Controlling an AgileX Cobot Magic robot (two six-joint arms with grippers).
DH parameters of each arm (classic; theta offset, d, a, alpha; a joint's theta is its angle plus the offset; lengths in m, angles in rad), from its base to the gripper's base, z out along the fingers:
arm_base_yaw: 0 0.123 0 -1.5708
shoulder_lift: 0.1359 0 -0.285 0
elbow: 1.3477 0 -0.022 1.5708
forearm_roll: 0 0.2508 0 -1.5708
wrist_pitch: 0 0 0.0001 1.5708
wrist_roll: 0 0.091 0 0
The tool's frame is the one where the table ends.
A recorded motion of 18 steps. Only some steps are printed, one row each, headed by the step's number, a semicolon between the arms.
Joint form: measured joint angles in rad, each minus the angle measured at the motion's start. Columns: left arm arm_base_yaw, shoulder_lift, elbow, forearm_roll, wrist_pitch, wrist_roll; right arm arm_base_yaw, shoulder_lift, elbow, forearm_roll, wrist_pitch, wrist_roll.
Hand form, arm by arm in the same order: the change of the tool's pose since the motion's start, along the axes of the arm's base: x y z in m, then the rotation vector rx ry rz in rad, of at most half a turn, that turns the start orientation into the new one. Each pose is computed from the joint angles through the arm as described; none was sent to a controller.
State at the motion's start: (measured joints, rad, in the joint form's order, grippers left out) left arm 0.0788 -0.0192 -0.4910 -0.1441 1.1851 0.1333; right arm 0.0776 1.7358 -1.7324 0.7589 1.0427 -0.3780
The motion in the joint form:
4: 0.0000 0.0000 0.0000 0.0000 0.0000 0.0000; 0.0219 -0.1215 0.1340 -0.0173 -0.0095 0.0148
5: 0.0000 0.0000 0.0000 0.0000 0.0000 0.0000; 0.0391 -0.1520 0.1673 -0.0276 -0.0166 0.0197
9: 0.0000 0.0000 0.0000 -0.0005 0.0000 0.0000; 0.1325 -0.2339 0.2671 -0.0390 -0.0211 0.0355
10: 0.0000 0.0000 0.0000 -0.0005 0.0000 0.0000; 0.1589 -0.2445 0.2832 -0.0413 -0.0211 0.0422
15: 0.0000 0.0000 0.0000 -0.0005 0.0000 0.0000; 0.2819 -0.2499 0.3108 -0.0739 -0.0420 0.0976
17: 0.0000 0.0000 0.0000 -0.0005 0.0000 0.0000; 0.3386 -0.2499 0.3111 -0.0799 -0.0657 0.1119
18: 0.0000 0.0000 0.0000 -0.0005 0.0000 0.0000; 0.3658 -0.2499 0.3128 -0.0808 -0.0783 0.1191
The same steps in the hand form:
4: 0.0000 0.0000 0.0000 0.0000 0.0000 0.0000; -0.0346 0.0037 0.0040 -0.0098 0.0134 0.0054
5: 0.0000 0.0000 0.0000 0.0000 0.0000 0.0000; -0.0441 0.0078 0.0043 -0.0170 0.0130 0.0141
9: 0.0000 0.0000 0.0000 -0.0004 0.0000 -0.0003; -0.0765 0.0329 0.0010 -0.0236 0.0351 0.0944
10: 0.0000 0.0000 0.0000 -0.0004 0.0000 -0.0003; -0.0827 0.0400 -0.0006 -0.0242 0.0443 0.1167
15: 0.0000 0.0000 0.0000 -0.0004 0.0000 -0.0003; -0.0997 0.0726 -0.0079 -0.0360 0.0785 0.1904
17: 0.0000 0.0000 0.0000 -0.0004 0.0000 -0.0003; -0.1069 0.0878 -0.0074 -0.0319 0.0686 0.2230
18: 0.0000 0.0000 0.0000 -0.0004 0.0000 -0.0003; -0.1107 0.0951 -0.0074 -0.0278 0.0652 0.2378

